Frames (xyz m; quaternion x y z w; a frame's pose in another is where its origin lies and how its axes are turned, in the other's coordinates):
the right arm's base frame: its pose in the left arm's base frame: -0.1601 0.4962 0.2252 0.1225 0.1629 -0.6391 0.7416
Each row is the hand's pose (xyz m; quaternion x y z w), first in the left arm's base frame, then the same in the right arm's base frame.
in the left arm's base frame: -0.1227 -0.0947 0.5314 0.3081 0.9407 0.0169 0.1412
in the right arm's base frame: 0.4195 -0.0616 0.5143 -0.3928 0.8736 0.0377 0.2849
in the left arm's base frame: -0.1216 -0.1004 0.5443 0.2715 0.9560 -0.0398 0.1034
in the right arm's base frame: 0.4197 -0.0617 0.5285 -0.4158 0.8608 -0.0363 0.2911
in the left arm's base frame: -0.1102 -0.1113 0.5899 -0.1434 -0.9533 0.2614 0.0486
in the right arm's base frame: 0.4129 -0.0534 0.5755 -0.4544 0.7745 -0.3183 0.3039
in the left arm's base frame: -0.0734 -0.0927 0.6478 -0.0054 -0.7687 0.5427 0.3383
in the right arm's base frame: 0.3777 -0.0157 0.6245 -0.3574 0.5622 -0.7120 0.2219
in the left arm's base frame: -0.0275 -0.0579 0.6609 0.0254 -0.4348 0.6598 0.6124
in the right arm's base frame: 0.3469 0.0346 0.6268 -0.1142 0.3251 -0.9381 0.0352
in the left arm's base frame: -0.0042 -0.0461 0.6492 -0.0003 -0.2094 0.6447 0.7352
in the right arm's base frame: 0.3439 0.0598 0.6135 -0.0615 -0.1963 0.9736 0.0991
